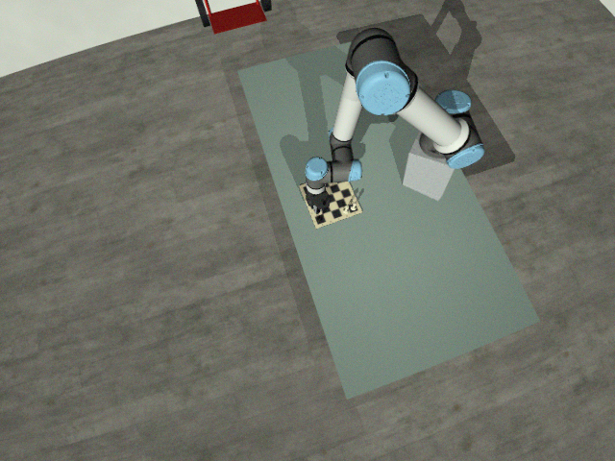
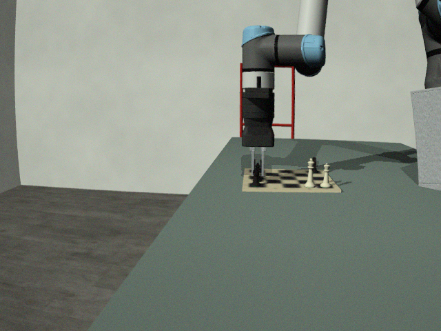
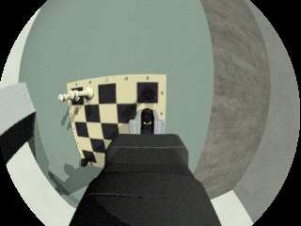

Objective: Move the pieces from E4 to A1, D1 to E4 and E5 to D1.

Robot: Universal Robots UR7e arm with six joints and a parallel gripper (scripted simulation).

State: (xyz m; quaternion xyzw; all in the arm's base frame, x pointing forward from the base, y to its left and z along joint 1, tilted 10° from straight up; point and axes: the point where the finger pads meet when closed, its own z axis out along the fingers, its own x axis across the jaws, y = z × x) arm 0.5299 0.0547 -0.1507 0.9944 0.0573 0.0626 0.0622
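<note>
The dark piece lies 4 cm to the left of my hand and 2 cm below it. The rest, counted from my hand: white king 12 cm behind, 3 cm to the left; white queen 16 cm behind, 2 cm to the left, 1 cm below; chessboard 7 cm behind, 5 cm to the right, 3 cm below.
</note>
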